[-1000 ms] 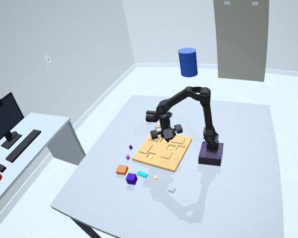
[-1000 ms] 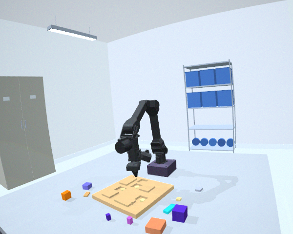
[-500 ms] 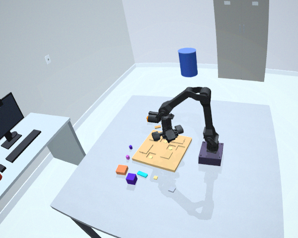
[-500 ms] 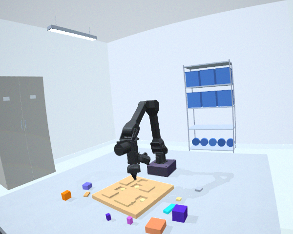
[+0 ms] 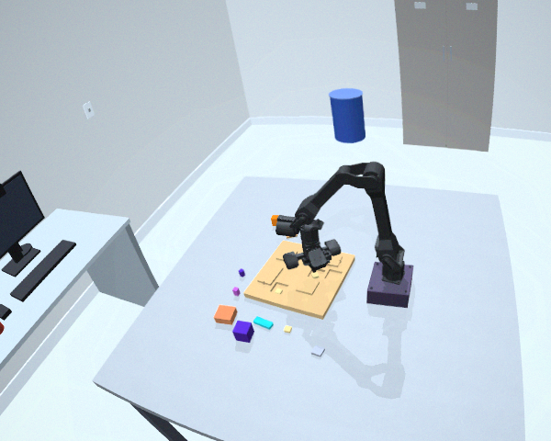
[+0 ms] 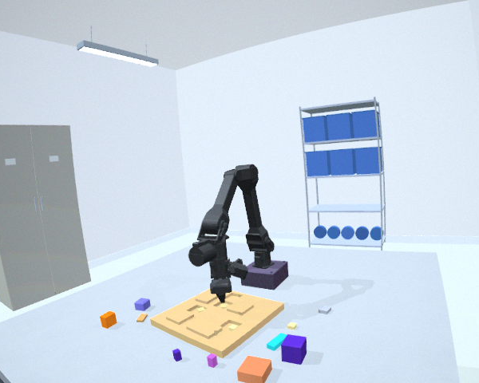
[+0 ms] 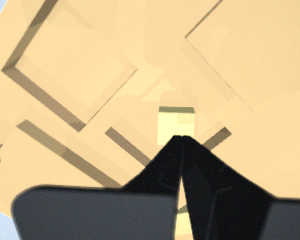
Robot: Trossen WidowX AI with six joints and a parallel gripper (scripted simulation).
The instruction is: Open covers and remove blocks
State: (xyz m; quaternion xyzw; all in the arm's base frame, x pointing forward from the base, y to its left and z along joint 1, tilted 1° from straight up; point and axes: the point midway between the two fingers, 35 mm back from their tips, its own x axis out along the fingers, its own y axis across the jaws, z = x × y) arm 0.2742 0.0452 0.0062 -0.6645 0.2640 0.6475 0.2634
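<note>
Right now the puzzle board is 5 cm ahead of my gripper tip, 1 cm to the left of it and 1 cm below it. Round my gripper tip: purple block: 25 cm ahead, 9 cm to the left, 2 cm below; magenta block: 22 cm ahead, 17 cm to the left, 2 cm below; cyan bar: 25 cm to the left, 6 cm ahead, 3 cm below.
</note>
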